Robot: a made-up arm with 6 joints.
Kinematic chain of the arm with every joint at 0, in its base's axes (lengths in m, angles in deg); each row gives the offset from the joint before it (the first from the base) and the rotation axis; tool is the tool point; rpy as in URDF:
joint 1: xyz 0 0 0.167 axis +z
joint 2: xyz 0 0 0 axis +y
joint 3: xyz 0.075 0 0.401 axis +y
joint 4: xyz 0.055 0 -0.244 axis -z
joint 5: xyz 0 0 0 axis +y
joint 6: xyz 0.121 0 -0.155 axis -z
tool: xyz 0 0 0 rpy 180 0 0
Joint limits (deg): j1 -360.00..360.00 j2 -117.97..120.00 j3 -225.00..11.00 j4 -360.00..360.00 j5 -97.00..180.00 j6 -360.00..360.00
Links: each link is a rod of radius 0.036 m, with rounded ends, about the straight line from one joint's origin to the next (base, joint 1, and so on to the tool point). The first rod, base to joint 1, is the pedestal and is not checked.
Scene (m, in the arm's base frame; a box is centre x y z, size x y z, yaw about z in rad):
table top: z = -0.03
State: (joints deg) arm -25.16 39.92 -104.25 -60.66 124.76 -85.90
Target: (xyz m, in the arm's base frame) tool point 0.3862 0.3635 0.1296
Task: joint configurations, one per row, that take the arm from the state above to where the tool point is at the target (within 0.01 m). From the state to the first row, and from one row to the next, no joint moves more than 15 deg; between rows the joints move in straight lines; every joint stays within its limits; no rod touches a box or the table.
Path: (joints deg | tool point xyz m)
1: -11.72 41.43 -104.16 -56.45 123.70 -85.90 | 0.4829 -0.2671 0.2521
2: 1.73 42.95 -104.08 -52.25 122.64 -85.90 | 0.5309 -0.1388 0.2260
3: 15.17 44.46 -103.99 -48.04 121.58 -85.90 | 0.5449 -0.0028 0.2006
4: 28.61 45.98 -103.91 -43.84 120.52 -85.90 | 0.5242 0.1321 0.1761
5: 42.06 47.49 -103.82 -39.63 119.46 -85.90 | 0.4699 0.2570 0.1524
6: 55.50 49.00 -103.74 -35.42 118.40 -85.90 | 0.3862 0.3635 0.1296

